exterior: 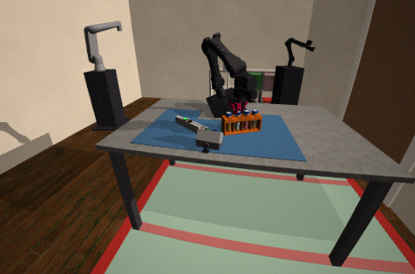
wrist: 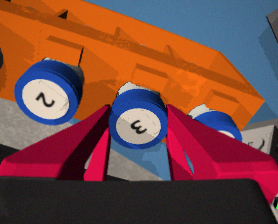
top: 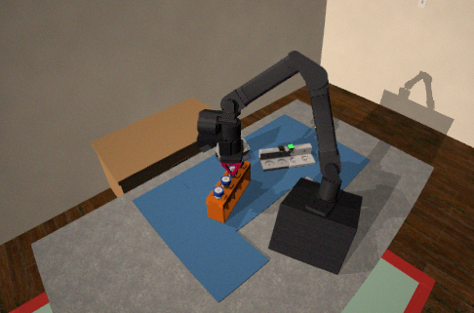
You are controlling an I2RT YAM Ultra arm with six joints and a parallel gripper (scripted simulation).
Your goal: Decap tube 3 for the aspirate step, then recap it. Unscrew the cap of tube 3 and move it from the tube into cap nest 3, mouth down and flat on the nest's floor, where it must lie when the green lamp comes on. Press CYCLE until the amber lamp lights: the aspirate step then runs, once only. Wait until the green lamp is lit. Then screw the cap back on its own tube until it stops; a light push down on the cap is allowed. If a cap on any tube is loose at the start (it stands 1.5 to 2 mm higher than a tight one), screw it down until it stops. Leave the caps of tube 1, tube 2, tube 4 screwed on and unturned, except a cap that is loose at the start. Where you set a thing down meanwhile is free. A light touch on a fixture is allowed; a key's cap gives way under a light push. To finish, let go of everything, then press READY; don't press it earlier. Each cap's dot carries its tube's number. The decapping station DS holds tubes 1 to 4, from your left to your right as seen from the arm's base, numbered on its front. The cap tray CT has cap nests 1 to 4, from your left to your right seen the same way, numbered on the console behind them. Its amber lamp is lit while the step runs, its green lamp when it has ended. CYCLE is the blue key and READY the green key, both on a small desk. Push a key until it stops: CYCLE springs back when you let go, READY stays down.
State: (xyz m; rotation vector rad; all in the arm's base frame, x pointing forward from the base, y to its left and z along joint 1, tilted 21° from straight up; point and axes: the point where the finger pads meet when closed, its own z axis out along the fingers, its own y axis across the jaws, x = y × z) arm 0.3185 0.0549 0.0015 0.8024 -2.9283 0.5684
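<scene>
Now: hand right at the blue cap. The rest, counted from my hand: grey key desk (16 cm to the right, 11 cm ahead, 7 cm below); then green ready key (17 cm to the right, 9 cm ahead, 5 cm below); then blue cycle key (13 cm to the right, 10 cm ahead, 5 cm below).
</scene>
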